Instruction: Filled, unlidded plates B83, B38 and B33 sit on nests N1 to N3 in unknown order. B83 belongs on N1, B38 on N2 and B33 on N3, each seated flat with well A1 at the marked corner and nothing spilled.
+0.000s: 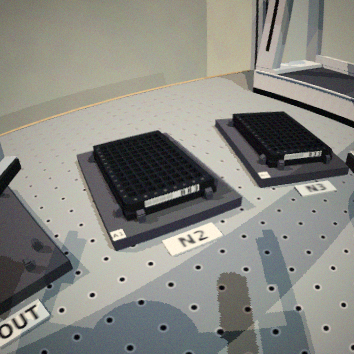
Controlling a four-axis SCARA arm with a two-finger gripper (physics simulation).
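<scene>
A black well plate lies on nest N2, with a white barcode strip on its front side. A second black plate lies on nest N3, also with a barcode strip. Neither code reads clearly. White A1 tags mark the front left corners of both nests. Nest N1 and its plate do not show. My gripper is open; one finger shows at the left edge and a bit of the other at the right edge, with nothing held. Well contents are too dark to tell.
Part of the OUT nest shows at the left with pegs on its bare top, behind its OUT label. A white-framed machine stands at the back right. Shadows fall across the perforated deck.
</scene>
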